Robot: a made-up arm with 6 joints.
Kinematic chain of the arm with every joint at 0, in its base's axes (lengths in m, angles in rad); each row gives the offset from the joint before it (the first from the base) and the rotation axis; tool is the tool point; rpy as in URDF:
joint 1: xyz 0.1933 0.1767 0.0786 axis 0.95 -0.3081 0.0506
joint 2: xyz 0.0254 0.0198 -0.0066 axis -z
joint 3: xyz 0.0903 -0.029 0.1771 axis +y
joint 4: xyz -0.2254 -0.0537 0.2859 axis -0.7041 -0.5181 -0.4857
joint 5: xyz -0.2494 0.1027 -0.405 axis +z
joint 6: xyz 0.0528 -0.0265 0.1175 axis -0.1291 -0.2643 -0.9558
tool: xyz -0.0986 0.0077 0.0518 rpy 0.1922 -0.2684 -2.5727
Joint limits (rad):
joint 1: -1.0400..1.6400
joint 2: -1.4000..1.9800
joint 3: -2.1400..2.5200
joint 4: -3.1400..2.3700
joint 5: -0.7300..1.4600
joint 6: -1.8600..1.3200
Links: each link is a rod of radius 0.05 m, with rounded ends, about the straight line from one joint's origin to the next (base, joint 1, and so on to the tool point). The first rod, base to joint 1, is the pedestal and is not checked.
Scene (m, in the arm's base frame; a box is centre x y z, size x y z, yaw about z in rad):
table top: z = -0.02
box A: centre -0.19 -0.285 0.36 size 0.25 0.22 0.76 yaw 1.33
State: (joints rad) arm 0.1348 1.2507 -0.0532 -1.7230 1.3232 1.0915
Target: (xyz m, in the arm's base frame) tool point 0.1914 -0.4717 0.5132
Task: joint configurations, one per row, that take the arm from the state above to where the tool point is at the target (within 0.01 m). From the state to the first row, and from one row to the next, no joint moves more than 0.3 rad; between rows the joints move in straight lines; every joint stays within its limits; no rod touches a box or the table.
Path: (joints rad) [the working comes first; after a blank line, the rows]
Joints at the target: 0.3396 0.0097 0.6967 -3.0336 1.2499 1.0149
Straight joint move there: touches box A.

1: 0.0940 0.9567 0.1872 -1.7817 1.3574 1.1486
2: 0.0532 0.6627 0.4276 -1.8404 1.3916 1.2058
3: 0.0123 0.3687 0.6681 -1.8990 1.4258 1.2629
4: -0.0285 0.0747 0.9085 -1.9577 1.4600 1.3200
5: 0.0635 0.0585 0.8555 -2.2267 1.4075 1.2437
6: 0.1556 0.0422 0.8026 -2.4957 1.3549 1.1674
7: 0.2476 0.0259 0.7497 -2.7646 1.3024 1.0911
8: 0.3396 0.0097 0.6967 -3.0336 1.2499 1.0149

